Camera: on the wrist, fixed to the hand. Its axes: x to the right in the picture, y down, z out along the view.
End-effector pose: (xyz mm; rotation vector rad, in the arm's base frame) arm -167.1 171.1 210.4 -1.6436 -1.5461 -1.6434
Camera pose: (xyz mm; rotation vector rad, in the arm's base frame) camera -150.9 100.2 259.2 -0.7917 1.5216 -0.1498
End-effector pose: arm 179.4 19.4 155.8 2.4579 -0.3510 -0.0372
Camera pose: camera 179.4 11.7 243.1 -0.4813 -2.2464 1.6654
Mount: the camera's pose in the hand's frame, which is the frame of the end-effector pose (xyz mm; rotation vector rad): 7.2 59.0 -64.4 0.3348 -0.9614 -2.9475
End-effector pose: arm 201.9 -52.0 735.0 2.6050 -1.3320 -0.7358
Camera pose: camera 193.0 -100.2 807.6 -0.8825 -1.8827 0.6901
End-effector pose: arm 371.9 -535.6 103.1 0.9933 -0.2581 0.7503
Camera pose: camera 328.8 -459.7 111.1 0.8526 0.6158 -2.4093
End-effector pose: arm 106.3 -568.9 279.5 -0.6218 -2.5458 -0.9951
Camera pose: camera 139.8 -573.1 360.4 -1.7610 0.7161 -0.0007
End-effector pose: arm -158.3 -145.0 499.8 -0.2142 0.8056 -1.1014
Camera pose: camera -158.3 -109.3 419.8 1.1060 0.9894 1.9306
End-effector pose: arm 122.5 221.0 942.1 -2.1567 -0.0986 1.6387
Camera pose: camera 173.1 151.1 927.1 0.5251 -1.6870 0.1101
